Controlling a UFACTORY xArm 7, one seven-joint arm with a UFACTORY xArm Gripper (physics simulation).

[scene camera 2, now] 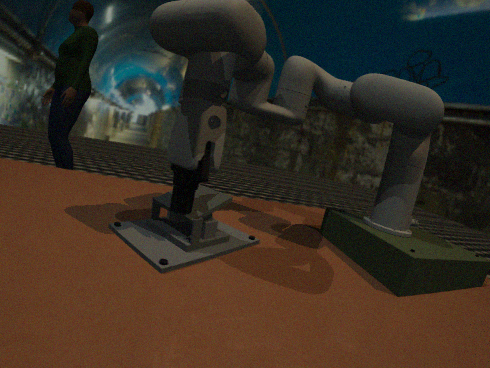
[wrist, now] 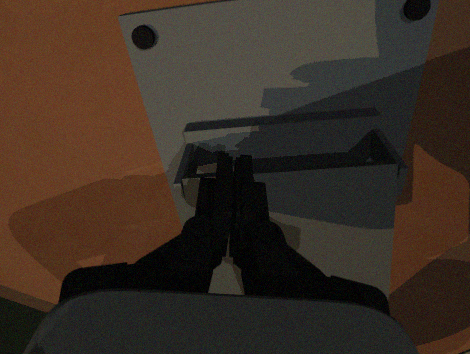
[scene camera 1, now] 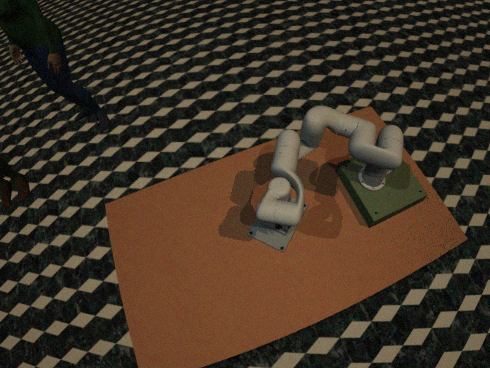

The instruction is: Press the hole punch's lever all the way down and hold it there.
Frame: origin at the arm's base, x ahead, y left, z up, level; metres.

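Seen in the pictures: gripper, fingertip midpoint: (scene camera 2: 180, 211) (wrist: 231, 176) (scene camera 1: 279, 226); arm's base at its link origin: (scene camera 2: 386, 228) (scene camera 1: 371, 178).
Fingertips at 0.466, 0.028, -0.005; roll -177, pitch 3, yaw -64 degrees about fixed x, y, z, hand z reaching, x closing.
Offsets run from my fingertips to a thing's top centre, as dx, dy, dz. Level surfaces: height alone.
The hole punch @(-0.020, -0.052, -0.053) (scene camera 1: 270, 238) (scene camera 2: 150, 246) (wrist: 200, 80) is a grey device on a flat plate with dark round feet. Its lever @(-0.020, -0.052, +0.028) (scene camera 2: 216, 200) (wrist: 340, 195), a broad grey flap, stands raised and slanted, with an open gap under its edge. My gripper (scene camera 2: 181, 211) (wrist: 231, 176) is shut and empty, pointing down. Its black fingertips are low at the lever's edge, and in the wrist view they overlap the dark gap beyond that edge. Whether they touch the lever cannot be told. The fingers hide part of the lever, and the arm covers most of the punch in scene camera 1.
The arm's base stands on a green block (scene camera 1: 392, 200) (scene camera 2: 370, 255) at the right of the orange table top @(dz -0.065) (scene camera 1: 200, 280) (scene camera 2: 250, 320). A person (scene camera 1: 42, 55) (scene camera 2: 72, 75) stands beyond the table at the left. The arm casts shadows around the punch.
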